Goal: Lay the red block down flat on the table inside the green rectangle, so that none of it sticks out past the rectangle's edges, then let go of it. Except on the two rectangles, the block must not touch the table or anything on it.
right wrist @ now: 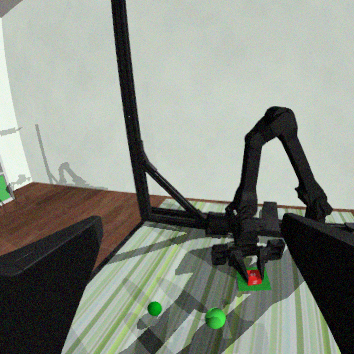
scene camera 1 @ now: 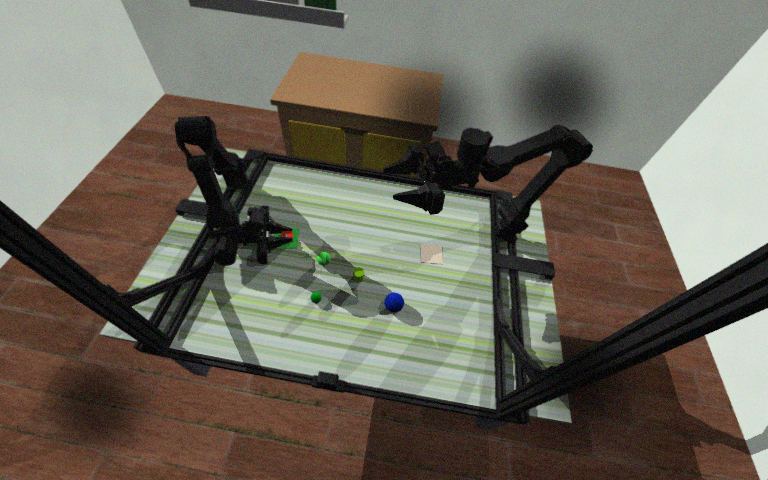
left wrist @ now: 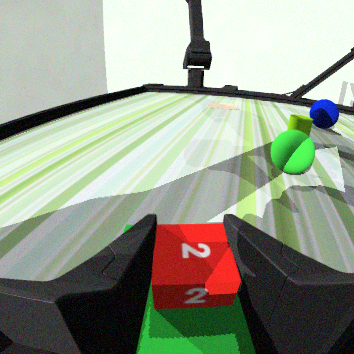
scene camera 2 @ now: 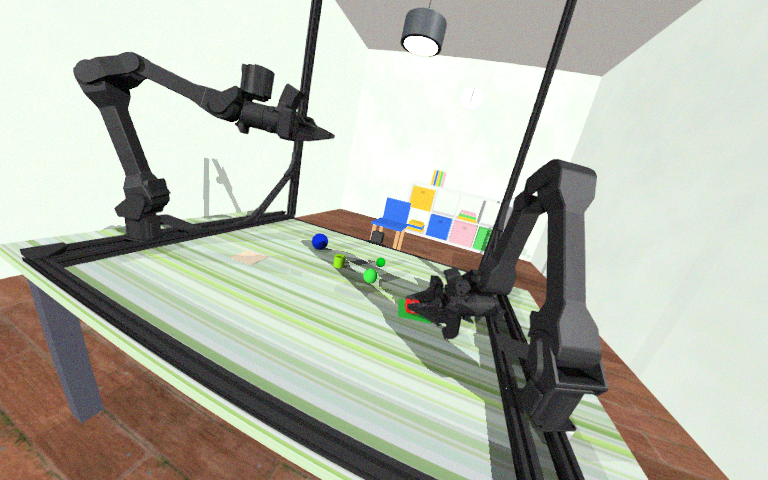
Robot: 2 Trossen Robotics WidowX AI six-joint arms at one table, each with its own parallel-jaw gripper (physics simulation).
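Seen in the pictures: left gripper, fingertip midpoint: [right wrist: 254, 279] [scene camera 1: 292, 234] [left wrist: 189, 222] [scene camera 2: 406, 302]; right gripper, fingertip midpoint: [right wrist: 194, 224] [scene camera 1: 388, 183] [scene camera 2: 332, 136]; left arm's base, origin of the base link: [scene camera 1: 236, 182] [scene camera 2: 542, 409]; right arm's base, origin of the base link: [scene camera 1: 504, 233] [left wrist: 194, 86] [scene camera 2: 143, 236].
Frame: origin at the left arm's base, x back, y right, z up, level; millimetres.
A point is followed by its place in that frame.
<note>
The red block [scene camera 1: 287, 234] @[x -156, y 252, z 0 mm] [scene camera 2: 411, 306] [left wrist: 192, 260] @[x -148, y 253, z 0 mm] [right wrist: 254, 278] @[x -167, y 255, z 0 mm], with white 2s on two visible faces, is between the fingers of my left gripper [scene camera 1: 290, 235] @[x -171, y 255, z 0 mm] [scene camera 2: 410, 305] @[x -171, y 255, z 0 mm] [left wrist: 189, 222] @[x -171, y 255, z 0 mm] [right wrist: 254, 279] @[x -171, y 255, z 0 mm], which is shut on it. The block is over the green rectangle [scene camera 1: 296, 243] @[x -179, y 279, z -18 mm] [scene camera 2: 416, 318] @[x -148, y 221, z -18 mm] [left wrist: 190, 345] @[x -122, y 250, z -18 mm] [right wrist: 265, 287] @[x -184, y 231, z -18 mm]. Green shows around its near side and at its far left corner in the left wrist view. Whether its underside touches the rectangle is unclear. My right gripper [scene camera 1: 390, 183] @[x -417, y 401, z 335 mm] [right wrist: 194, 224] @[x -417, y 401, z 335 mm] is open and empty, high above the table.
A light green ball [scene camera 1: 323, 258] @[x -254, y 372, z 18 mm] [scene camera 2: 370, 276] @[x -258, y 344, z 8 mm] [left wrist: 293, 152] @[x -239, y 351, z 7 mm] is nearest the rectangle. A dark green ball [scene camera 1: 316, 297] @[x -219, y 490, z 9 mm] [scene camera 2: 380, 262] @[x -221, y 470, z 0 mm], a yellow-green cylinder [scene camera 1: 359, 274] @[x -349, y 443, z 14 mm] [scene camera 2: 339, 260] @[x -348, y 418, z 6 mm] and a blue ball [scene camera 1: 394, 301] @[x -425, y 554, z 34 mm] [scene camera 2: 320, 241] @[x -424, y 520, z 18 mm] stand farther off. A pale peach rectangle [scene camera 1: 431, 254] @[x -592, y 395, z -18 mm] [scene camera 2: 249, 258] @[x -589, y 385, z -18 mm] lies across the table.
</note>
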